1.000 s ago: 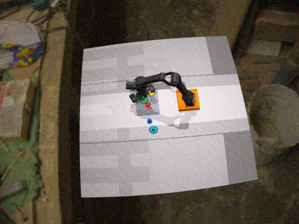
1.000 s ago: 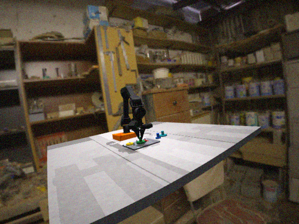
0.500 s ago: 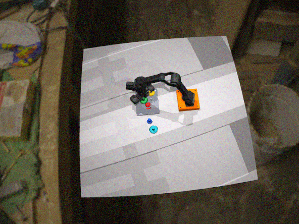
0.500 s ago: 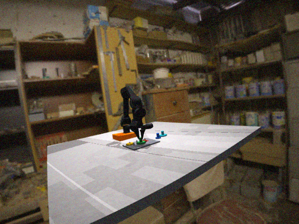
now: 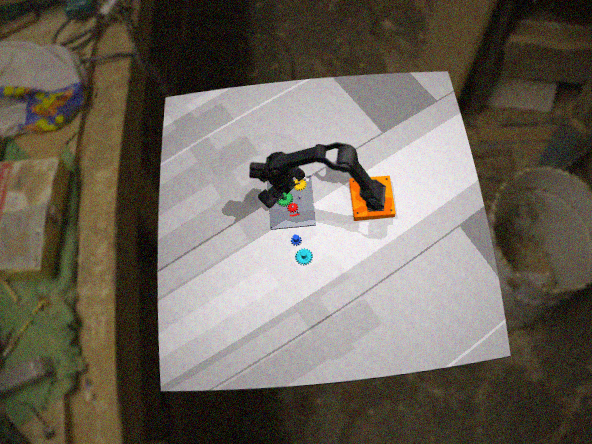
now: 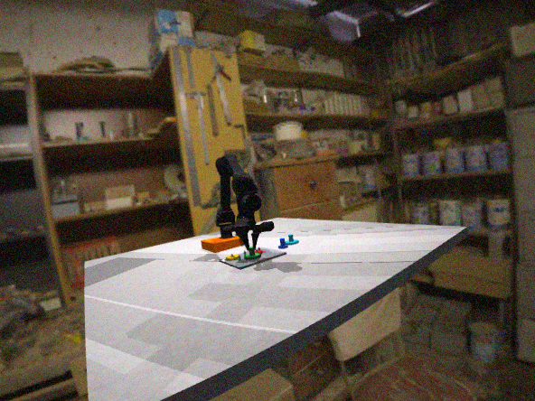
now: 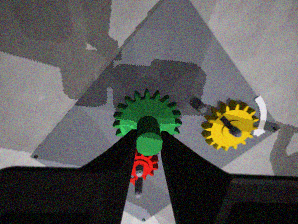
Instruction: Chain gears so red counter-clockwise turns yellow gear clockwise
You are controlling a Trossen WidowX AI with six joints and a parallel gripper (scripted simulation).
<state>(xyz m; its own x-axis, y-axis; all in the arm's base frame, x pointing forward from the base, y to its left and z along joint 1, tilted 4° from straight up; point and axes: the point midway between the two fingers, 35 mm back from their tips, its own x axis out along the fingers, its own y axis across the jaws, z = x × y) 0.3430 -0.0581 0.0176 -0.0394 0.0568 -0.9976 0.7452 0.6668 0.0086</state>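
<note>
My gripper tip is 1 cm above the green gear. Round my gripper tip: white arrow (8 cm to the right, 8 cm behind, 3 cm below); then yellow gear (6 cm to the right, 6 cm behind, 2 cm below); then red gear (4 cm to the left, 3 cm behind, 2 cm below).
</note>
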